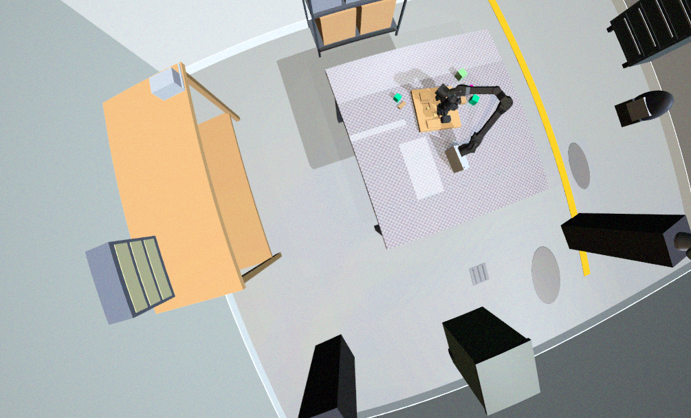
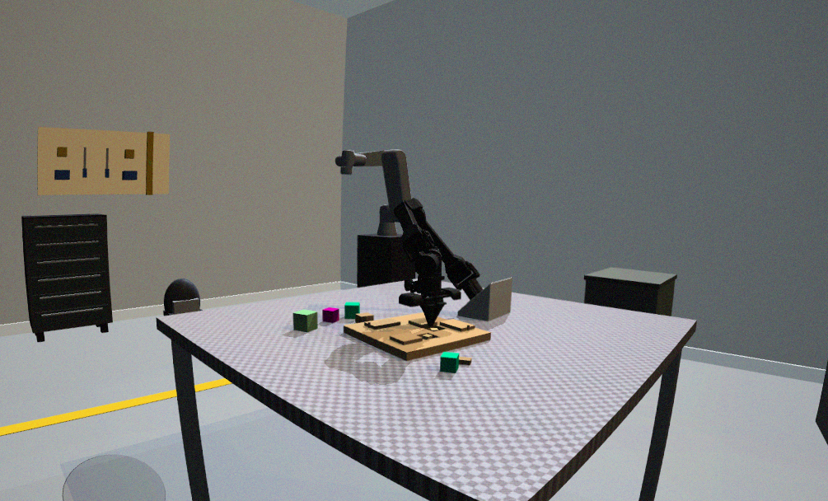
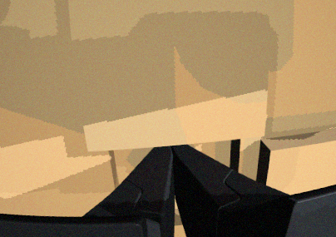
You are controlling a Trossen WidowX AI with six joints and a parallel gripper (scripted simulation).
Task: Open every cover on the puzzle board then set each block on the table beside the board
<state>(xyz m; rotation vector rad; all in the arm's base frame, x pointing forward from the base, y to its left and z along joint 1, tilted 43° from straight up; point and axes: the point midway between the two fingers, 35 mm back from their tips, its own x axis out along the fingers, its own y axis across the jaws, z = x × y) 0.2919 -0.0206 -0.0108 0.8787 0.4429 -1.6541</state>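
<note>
Right now my gripper tip is 40 mm short of the puzzle board, 20 mm to the left of it and 10 mm above it. From my gripper tip the other things lie so: magenta block 60 mm ahead, 320 mm to the right, 10 mm below; light green block 190 mm ahead, 310 mm to the right.
</note>
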